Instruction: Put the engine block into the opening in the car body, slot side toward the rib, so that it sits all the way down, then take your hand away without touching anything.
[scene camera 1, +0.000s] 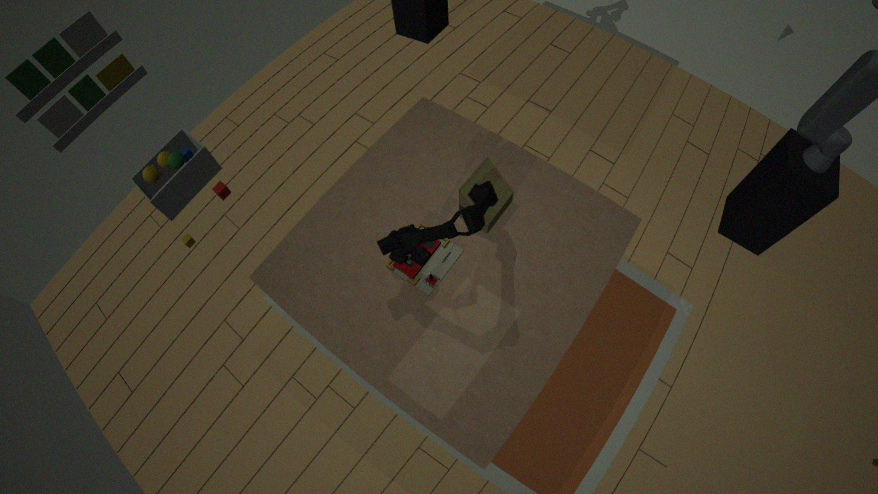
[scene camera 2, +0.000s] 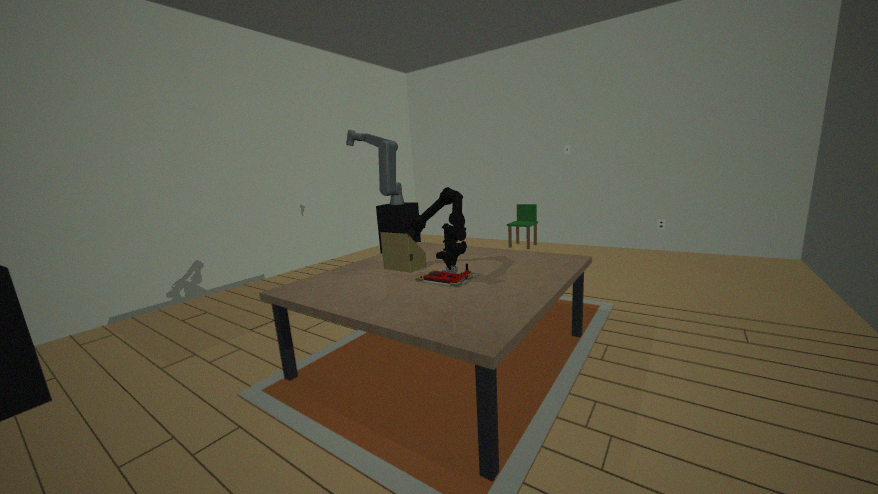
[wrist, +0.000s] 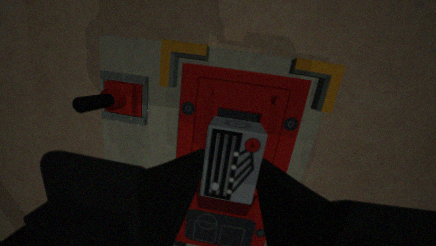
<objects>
gripper: holds a grey engine block (wrist: 234, 150)
</objects>
